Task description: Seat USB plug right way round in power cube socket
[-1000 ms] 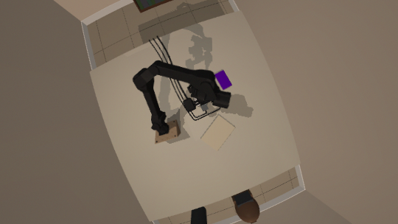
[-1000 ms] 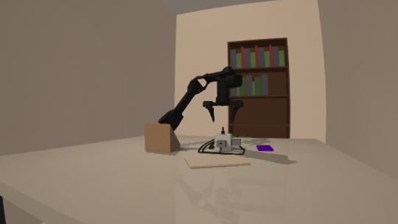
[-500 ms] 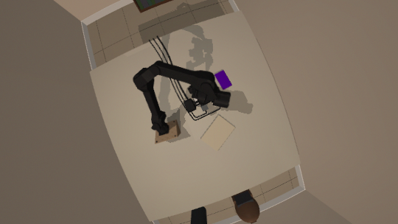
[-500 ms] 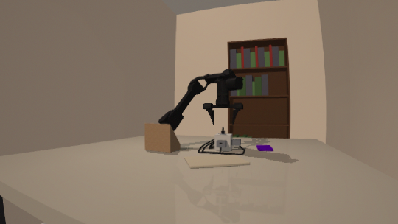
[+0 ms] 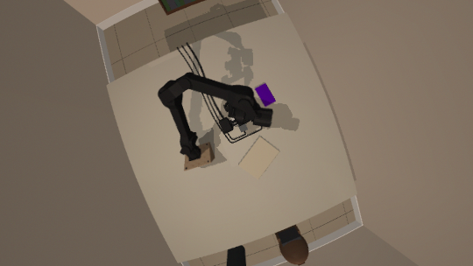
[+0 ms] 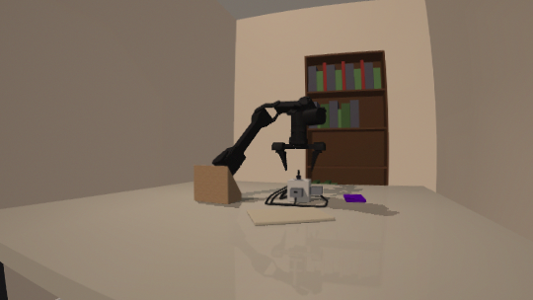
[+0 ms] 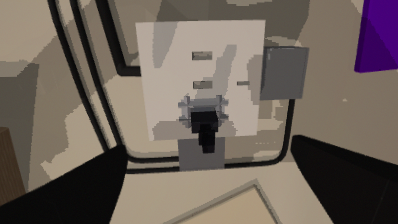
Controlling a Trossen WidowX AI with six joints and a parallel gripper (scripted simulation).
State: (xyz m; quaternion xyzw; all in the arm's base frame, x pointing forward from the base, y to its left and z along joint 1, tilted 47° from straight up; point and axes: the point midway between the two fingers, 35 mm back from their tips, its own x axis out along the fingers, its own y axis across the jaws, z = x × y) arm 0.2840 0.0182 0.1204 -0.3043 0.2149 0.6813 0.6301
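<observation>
The black USB plug lies 20 mm below my gripper tip. From my gripper tip the other things lie so: beige pad 40 mm ahead, 230 mm to the right, 110 mm below; purple block 190 mm ahead, 110 mm to the left, 100 mm below.
</observation>
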